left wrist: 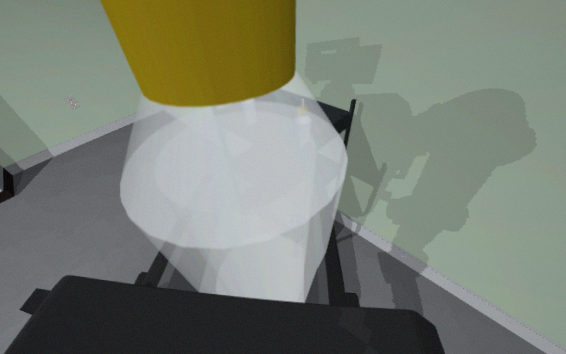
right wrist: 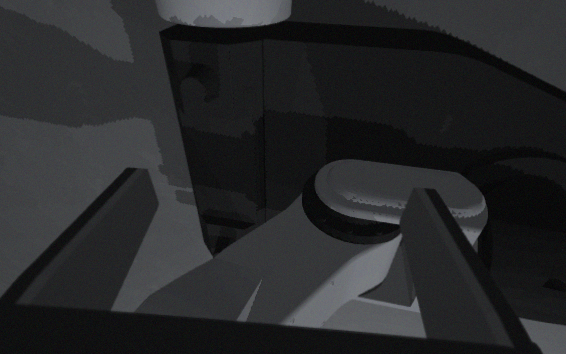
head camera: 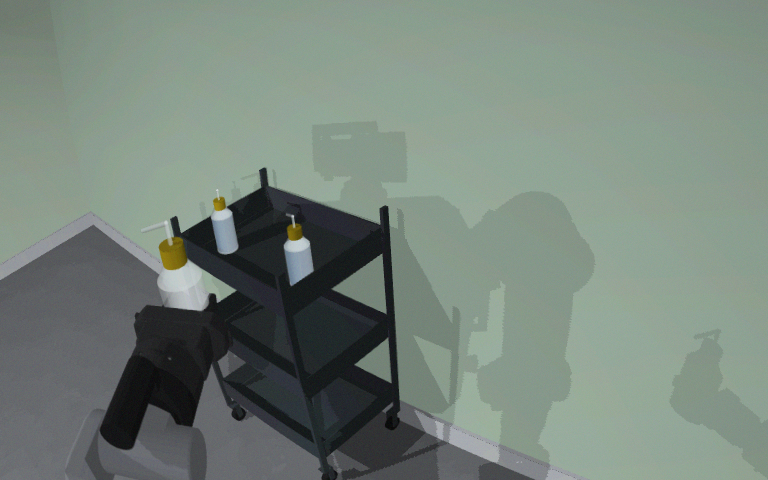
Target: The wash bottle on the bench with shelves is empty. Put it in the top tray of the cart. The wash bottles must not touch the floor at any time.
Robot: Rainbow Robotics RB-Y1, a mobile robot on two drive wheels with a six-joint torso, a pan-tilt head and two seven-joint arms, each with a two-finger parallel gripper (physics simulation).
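Places are measured from the robot's base along level axes (x up, y right, z ahead), in centimetres.
Pixels of known places: left gripper, fingertip midpoint: (left wrist: 265, 191) (head camera: 194, 297); right gripper, fingertip midpoint: (right wrist: 278, 195).
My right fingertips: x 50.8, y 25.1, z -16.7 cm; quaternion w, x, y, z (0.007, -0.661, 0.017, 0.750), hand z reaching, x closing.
Observation:
Ahead of a thing's pixels: the offset from my right fingertips to its top centre. "pt": to the spot under its first point. Level surfaces: height alone.
An empty, clear-white wash bottle @(dx +65.8, dy -39.9, dz +60.5 cm) (head camera: 181, 285) (left wrist: 230, 175) with a yellow cap and bent spout is upright in my left gripper (head camera: 178, 308) (left wrist: 250, 290), which is shut on it. The gripper hides its lower part in the head view. It appears left of the black cart (head camera: 390, 316) (left wrist: 350, 120), about level with the top tray @(pt dx +18.4, dy -16.0, dz +119.2 cm) (head camera: 345, 266). In that tray stand two bluish wash bottles, one @(dx +32.9, dy -45.6, dz +140.6 cm) (head camera: 225, 232) near its left side and one @(dx +32.9, dy -26.5, dz +120.4 cm) (head camera: 298, 263) near its front corner. My right gripper (right wrist: 278, 195) is open and empty. The bench with shelves does not show.
The cart's middle and bottom trays show below the top one. The green wall (head camera: 651, 141) (left wrist: 475, 50) stands behind the cart and carries the robot's shadow. Grey floor @(dx -50.7 cm) (head camera: 45, 316) (left wrist: 75, 200) lies left of the cart. Parts of the robot's own body show in the right wrist view.

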